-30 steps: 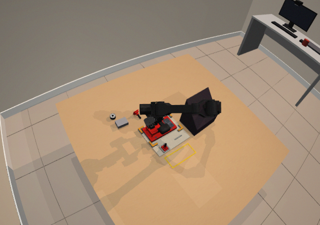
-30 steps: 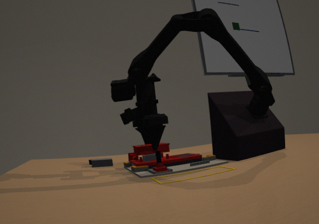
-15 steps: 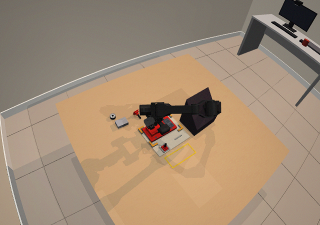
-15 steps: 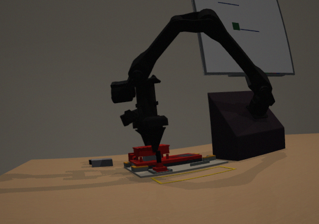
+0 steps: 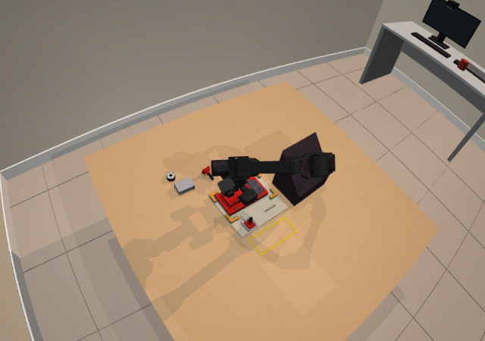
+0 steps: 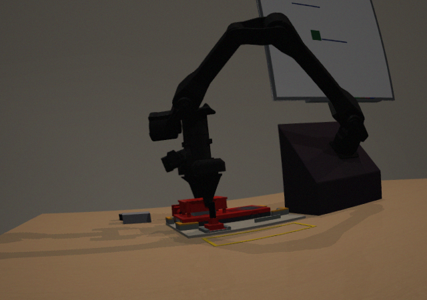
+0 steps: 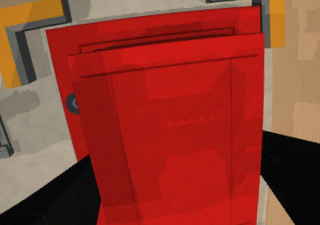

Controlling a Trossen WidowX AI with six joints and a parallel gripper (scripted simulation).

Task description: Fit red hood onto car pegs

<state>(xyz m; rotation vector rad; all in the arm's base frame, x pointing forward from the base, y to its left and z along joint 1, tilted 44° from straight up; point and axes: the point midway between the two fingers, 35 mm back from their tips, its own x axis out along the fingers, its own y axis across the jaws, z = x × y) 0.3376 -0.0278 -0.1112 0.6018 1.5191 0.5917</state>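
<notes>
Now: gripper tip 1 cm to the right of the grey engine block and 2 cm above it. Round my gripper tip: red hood (1 cm above); wheel (17 cm ahead, 24 cm to the right, 4 cm below); grey jig plate (4 cm behind, 3 cm to the left, 3 cm below).
</notes>
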